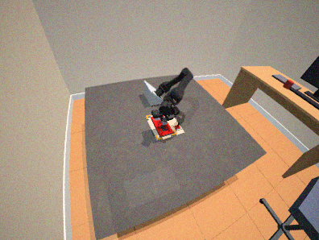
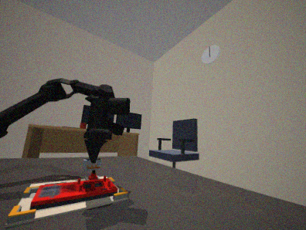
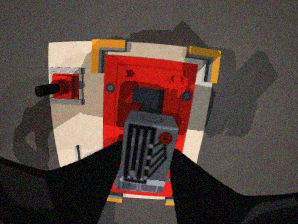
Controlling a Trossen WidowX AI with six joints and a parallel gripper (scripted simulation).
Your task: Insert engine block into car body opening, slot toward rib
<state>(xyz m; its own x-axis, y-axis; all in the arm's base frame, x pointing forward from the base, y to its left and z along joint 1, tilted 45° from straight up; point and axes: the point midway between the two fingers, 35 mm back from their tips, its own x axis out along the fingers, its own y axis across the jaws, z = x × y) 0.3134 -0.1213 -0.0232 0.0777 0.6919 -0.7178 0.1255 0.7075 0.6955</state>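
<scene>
The cream base plate lies 2 cm behind my gripper tip, 2 cm to the left of it and 8 cm below it. The rest, counted from my gripper tip: grey engine block: 1 cm below.
</scene>
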